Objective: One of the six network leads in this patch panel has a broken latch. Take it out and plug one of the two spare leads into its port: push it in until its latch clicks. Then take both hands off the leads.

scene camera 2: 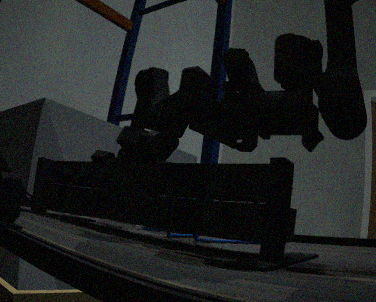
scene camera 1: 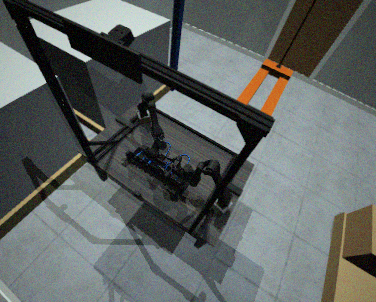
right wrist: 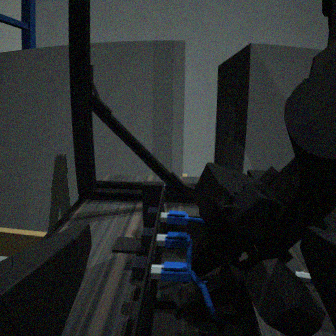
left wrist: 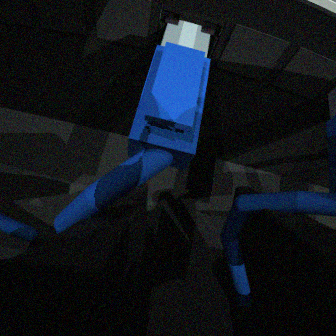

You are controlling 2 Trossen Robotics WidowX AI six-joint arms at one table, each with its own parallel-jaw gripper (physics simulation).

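Seen in the pictures: left gripper, between the fingertips: (scene camera 1: 148,162) (right wrist: 183,293) (left wrist: 190,196); right gripper, between the fingertips: (scene camera 2: 173,116) (scene camera 1: 162,161) (right wrist: 199,237); left arm's base, origin of its link: (scene camera 1: 143,113); right arm's base, origin of its link: (scene camera 1: 222,203).
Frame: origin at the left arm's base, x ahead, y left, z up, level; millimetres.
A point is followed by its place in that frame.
Observation:
The black patch panel (scene camera 1: 148,166) @(x 512, y -104, z -15 mm) (scene camera 2: 163,195) @(x 619, y -32, z -4 mm) (right wrist: 151,213) stands across the wooden table. In the left wrist view a blue lead plug (left wrist: 173,97) @(x 496, y -85, z 26 mm) sits in a port, its clear tip (left wrist: 187,33) @(x 509, y -102, z 24 mm) inside and its cable (left wrist: 110,187) @(x 492, y -66, z 16 mm) running down to the left. My left gripper (scene camera 1: 158,148) hangs just behind this plug, fingers partly open with nothing between them. My right gripper (scene camera 1: 180,168) is wide open and empty near the panel's right end. Three plugged blue leads (right wrist: 177,218) @(x 417, y -147, z 20 mm) (right wrist: 175,238) @(x 459, y -118, z 22 mm) (right wrist: 173,268) @(x 503, y -87, z 25 mm) show in the right wrist view. The broken latch cannot be made out.
Blue cable loops (scene camera 1: 167,147) @(x 377, y 111, z -63 mm) (scene camera 1: 185,156) @(x 481, y 220, z -66 mm) rise behind the panel, and another cable (left wrist: 283,200) @(x 463, y -98, z 8 mm) lies to the right of the plug. A black frame (scene camera 1: 205,90) @(x 912, y -56, z 971 mm) spans the table, with its diagonal brace (right wrist: 133,143) @(x 265, y -375, z 60 mm) beyond the panel. A blue post (scene camera 2: 217,90) stands behind.

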